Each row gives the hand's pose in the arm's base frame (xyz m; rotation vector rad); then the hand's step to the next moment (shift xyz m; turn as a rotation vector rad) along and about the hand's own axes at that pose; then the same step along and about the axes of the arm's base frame.
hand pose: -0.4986 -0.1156 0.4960 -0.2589 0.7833 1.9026
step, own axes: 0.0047 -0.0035 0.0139 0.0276 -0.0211 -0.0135
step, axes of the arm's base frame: 0.0031 0.0131 0.0069 0.0036 0.0176 -0.0327
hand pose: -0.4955 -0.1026 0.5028 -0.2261 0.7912 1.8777
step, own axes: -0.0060 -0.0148 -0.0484 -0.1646 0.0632 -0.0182
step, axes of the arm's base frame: 0.0062 -0.0306 -0.0403 0.0141 -0.1501 0.0932
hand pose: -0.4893 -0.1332 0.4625 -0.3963 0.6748 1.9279
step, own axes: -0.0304 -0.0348 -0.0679 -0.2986 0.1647 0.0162
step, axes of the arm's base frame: 0.0432 -0.0519 -0.0468 -0.0184 -0.2587 0.2220
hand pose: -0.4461 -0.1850 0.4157 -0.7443 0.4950 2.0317
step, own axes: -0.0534 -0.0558 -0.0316 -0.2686 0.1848 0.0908
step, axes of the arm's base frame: 0.0800 -0.0221 0.0090 -0.0717 -0.2066 0.2583
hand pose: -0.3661 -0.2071 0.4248 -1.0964 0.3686 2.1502
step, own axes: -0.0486 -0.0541 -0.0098 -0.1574 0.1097 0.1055
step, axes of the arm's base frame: 0.0629 0.0123 0.0357 -0.0744 -0.0947 0.1829
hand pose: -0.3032 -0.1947 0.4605 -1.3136 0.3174 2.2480
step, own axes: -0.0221 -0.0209 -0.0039 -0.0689 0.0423 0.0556
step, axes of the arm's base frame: 0.0230 0.0090 0.0182 -0.0365 -0.0325 0.0851
